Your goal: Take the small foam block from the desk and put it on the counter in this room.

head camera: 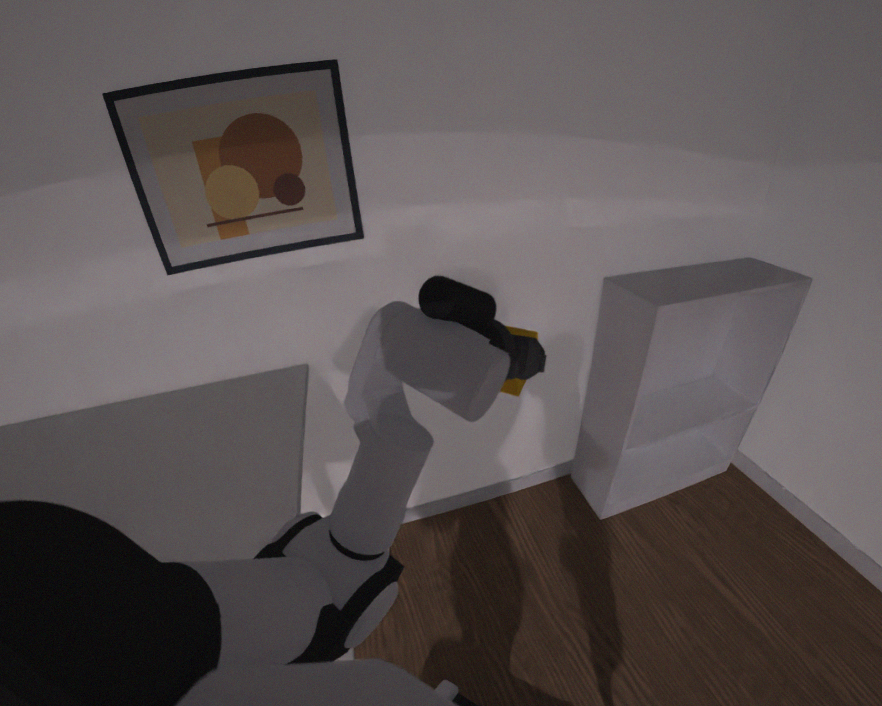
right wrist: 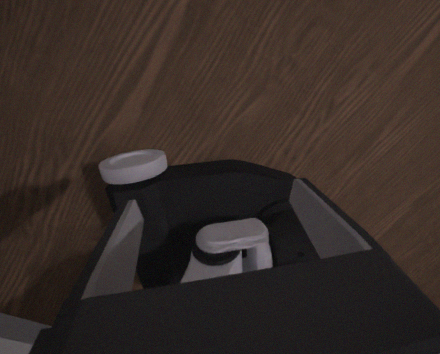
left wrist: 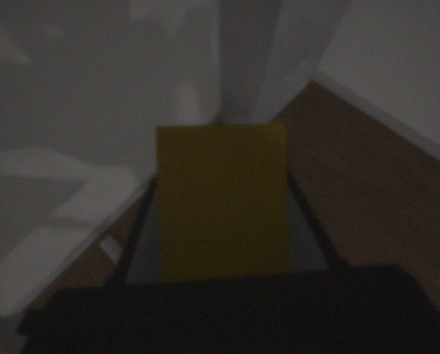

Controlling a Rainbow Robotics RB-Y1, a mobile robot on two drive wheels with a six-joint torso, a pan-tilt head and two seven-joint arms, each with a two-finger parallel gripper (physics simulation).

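Frame: origin at the robot's base, x ahead, y left, z up, level; centimetres.
Where they show: left gripper, between the fingertips: (left wrist: pixel 220 183); right gripper, between the fingertips: (right wrist: pixel 218 199).
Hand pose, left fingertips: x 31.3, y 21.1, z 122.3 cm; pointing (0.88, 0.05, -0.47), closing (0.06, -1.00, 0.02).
Each offset is from my left fingertips to the top centre of the thing. "spot": to the spot under its first point. Level surfaces: height alone.
The foam block, a yellow block {dx -1.7, dy -0.1, dz +3.2 cm} (head camera: pixel 513 386) (left wrist: pixel 223 210), is held in the air between the fingers of my left gripper (head camera: pixel 526 357) (left wrist: pixel 220 183), which is shut on it. In the head camera the block is partly hidden by the gripper and stands out above and below it, in front of the white wall. In the left wrist view its broad face fills the space between the fingers. My right gripper (right wrist: pixel 218 199) is open and empty, above the wood floor, with parts of the robot's own base behind its fingers. I cannot make out the desk or the counter in these views.
A white open shelf unit {spot: dx +76.0, dy -12.5, dz -51.2 cm} (head camera: pixel 617 382) (left wrist: pixel 246 55) stands against the wall, near the room corner at the right of the head camera. A flat grey panel (head camera: pixel 183 449) is at the lower left. A framed picture (head camera: pixel 257 251) hangs above. Brown wood floor {dz -122.2 cm} (head camera: pixel 698 588) lies below.
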